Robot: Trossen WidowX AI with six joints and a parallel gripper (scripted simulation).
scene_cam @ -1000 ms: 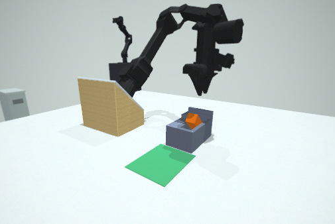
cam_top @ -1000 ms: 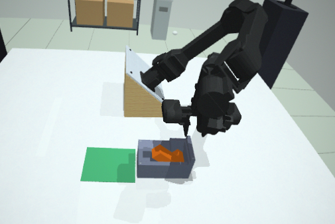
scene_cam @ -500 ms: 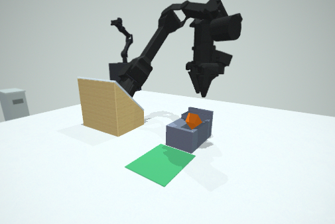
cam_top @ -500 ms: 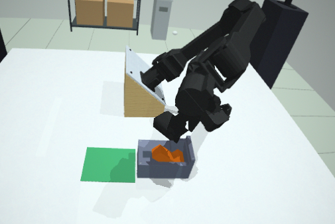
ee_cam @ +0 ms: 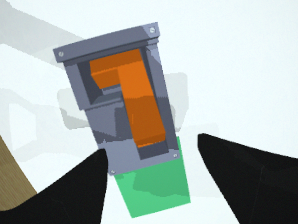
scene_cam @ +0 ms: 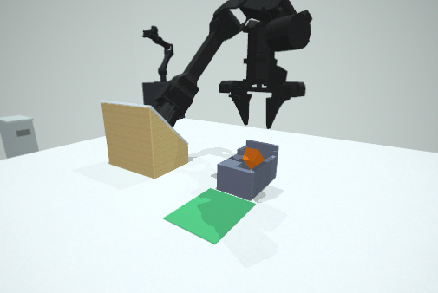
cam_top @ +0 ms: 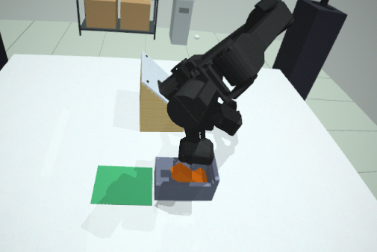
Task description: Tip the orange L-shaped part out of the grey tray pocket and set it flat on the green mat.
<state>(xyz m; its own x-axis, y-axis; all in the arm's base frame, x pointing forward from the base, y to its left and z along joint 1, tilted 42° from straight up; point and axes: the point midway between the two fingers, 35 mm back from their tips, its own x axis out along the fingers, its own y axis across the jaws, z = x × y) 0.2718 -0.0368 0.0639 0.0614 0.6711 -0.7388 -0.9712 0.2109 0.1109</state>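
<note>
Now: the orange L-shaped part 11 cm below my gripper tip, 3 cm to the left of it and 1 cm behind it. The rest, counted from my gripper tip: green mat: 16 cm below, 15 cm to the right, 3 cm behind.
</note>
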